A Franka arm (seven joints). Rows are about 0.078 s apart.
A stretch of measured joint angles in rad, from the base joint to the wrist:
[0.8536, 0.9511, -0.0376, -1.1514, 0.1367, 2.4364, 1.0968]
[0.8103, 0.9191, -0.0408, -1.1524, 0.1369, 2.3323, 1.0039]
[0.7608, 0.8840, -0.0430, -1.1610, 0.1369, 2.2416, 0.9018]
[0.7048, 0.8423, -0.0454, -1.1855, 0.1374, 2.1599, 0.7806]
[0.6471, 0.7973, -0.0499, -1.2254, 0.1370, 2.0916, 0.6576]
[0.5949, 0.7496, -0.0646, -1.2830, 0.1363, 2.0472, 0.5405]
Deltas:
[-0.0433, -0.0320, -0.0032, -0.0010, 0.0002, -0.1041, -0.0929]
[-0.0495, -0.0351, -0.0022, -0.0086, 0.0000, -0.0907, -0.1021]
[-0.0560, -0.0417, -0.0024, -0.0245, 0.0005, -0.0817, -0.1212]
[-0.0577, -0.0450, -0.0045, -0.0399, -0.0004, -0.0683, -0.1230]
[-0.0522, -0.0477, -0.0147, -0.0576, -0.0007, -0.0444, -0.1171]

